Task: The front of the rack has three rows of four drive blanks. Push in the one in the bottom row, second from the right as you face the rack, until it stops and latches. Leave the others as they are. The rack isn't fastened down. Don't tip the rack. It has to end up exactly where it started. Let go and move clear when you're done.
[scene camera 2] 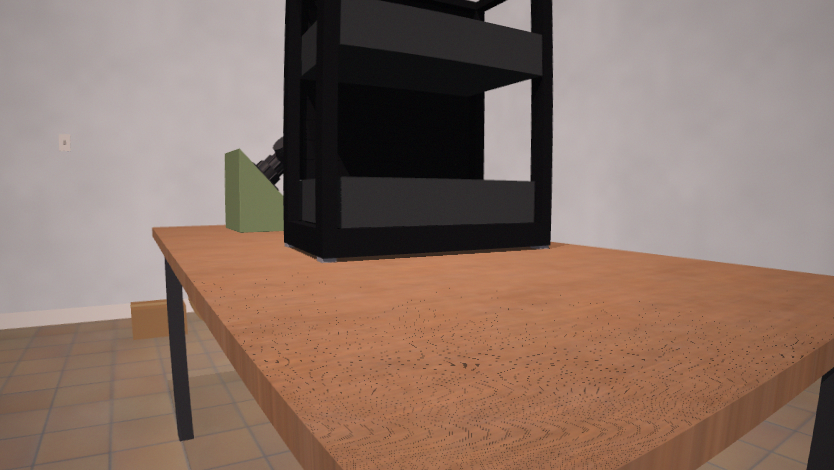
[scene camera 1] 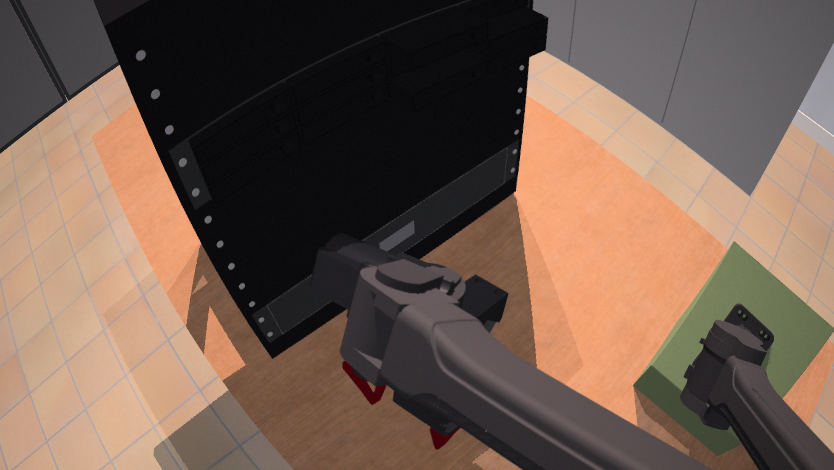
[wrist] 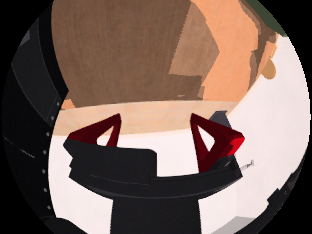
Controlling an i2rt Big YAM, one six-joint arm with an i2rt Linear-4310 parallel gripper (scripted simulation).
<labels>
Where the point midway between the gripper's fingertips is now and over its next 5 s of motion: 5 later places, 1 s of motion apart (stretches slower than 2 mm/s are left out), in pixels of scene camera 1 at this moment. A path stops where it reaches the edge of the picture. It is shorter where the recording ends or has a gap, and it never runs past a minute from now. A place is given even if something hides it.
My gripper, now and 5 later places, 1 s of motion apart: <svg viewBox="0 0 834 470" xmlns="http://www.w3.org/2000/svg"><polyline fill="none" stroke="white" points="407,424 409,413 425,368 456,305 496,244 541,196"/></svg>
</labels>
